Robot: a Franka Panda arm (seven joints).
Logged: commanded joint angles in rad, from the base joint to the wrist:
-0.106 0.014 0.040 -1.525 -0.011 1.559 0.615
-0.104 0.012 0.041 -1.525 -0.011 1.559 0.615
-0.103 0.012 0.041 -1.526 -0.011 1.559 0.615
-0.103 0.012 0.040 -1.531 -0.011 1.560 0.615
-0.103 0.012 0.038 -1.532 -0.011 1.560 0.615
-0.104 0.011 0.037 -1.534 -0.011 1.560 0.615
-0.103 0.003 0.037 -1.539 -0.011 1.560 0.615
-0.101 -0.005 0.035 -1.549 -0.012 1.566 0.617
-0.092 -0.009 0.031 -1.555 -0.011 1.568 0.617
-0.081 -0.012 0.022 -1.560 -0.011 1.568 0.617
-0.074 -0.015 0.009 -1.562 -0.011 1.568 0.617
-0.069 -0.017 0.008 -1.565 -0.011 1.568 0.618
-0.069 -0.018 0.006 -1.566 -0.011 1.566 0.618
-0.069 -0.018 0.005 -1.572 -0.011 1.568 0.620
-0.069 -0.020 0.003 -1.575 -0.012 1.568 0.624
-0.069 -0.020 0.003 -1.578 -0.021 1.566 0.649
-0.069 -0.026 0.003 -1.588 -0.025 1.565 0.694
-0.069 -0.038 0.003 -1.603 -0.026 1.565 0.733
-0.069 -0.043 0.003 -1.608 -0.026 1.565 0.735
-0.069 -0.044 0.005 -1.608 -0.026 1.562 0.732
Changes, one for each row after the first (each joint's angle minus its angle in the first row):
0.002 -0.002 0.001 0.000 0.000 0.000 0.000
0.003 -0.002 0.001 -0.001 0.000 0.000 0.000
0.003 -0.002 0.000 -0.006 0.000 0.001 0.000
0.003 -0.002 -0.002 -0.007 0.000 0.001 0.000
0.002 -0.003 -0.003 -0.009 0.000 0.001 0.000
0.003 -0.011 -0.003 -0.014 0.000 0.001 0.000
0.005 -0.019 -0.005 -0.024 -0.001 0.007 0.002
0.014 -0.023 -0.009 -0.030 0.000 0.009 0.002
0.025 -0.026 -0.018 -0.035 0.000 0.009 0.002
0.032 -0.029 -0.031 -0.037 0.000 0.009 0.002
0.037 -0.031 -0.032 -0.040 0.000 0.009 0.003
0.037 -0.032 -0.034 -0.041 0.000 0.007 0.003
0.037 -0.032 -0.035 -0.047 0.000 0.009 0.005
0.037 -0.034 -0.037 -0.050 -0.001 0.009 0.009
0.037 -0.034 -0.037 -0.053 -0.010 0.007 0.034
0.037 -0.040 -0.037 -0.063 -0.014 0.006 0.079
0.037 -0.052 -0.037 -0.078 -0.015 0.006 0.118
0.037 -0.057 -0.037 -0.083 -0.015 0.006 0.120
0.037 -0.058 -0.035 -0.083 -0.015 0.003 0.117

